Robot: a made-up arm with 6 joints.
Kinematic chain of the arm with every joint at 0, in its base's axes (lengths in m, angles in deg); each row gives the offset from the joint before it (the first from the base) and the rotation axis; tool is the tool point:
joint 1: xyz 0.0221 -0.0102 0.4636 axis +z
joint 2: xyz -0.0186 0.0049 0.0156 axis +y
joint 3: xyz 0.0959 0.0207 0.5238 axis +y
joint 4: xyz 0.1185 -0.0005 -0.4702 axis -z
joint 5: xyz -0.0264 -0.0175 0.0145 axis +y
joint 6: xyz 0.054 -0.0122 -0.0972 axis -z
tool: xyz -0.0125 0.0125 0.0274
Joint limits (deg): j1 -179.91..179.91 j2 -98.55..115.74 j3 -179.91..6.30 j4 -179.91..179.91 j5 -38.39..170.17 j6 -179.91..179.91
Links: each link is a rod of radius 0.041 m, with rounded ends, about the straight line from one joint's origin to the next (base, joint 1, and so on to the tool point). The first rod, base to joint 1, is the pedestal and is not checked.
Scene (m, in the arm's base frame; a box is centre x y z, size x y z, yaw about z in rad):
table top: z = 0
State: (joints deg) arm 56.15 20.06 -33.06 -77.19 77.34 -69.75
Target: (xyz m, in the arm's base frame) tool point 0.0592 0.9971 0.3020
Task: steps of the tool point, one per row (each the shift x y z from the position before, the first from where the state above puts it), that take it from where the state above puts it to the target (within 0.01 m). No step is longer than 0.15 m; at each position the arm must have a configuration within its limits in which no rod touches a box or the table.
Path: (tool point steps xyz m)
1: 0.0338 0.1227 -0.0212
2: 0.0163 0.1191 -0.0221
3: -0.0009 0.1112 -0.0217
4: -0.0176 0.0993 -0.0210
5: -0.0326 0.0836 -0.0195
6: -0.0454 0.0647 -0.0178
7: -0.0557 0.0433 -0.0156
8: -0.0624 0.0200 -0.0132
9: -0.0659 -0.0041 -0.0110
10: -0.0654 -0.0283 -0.0088

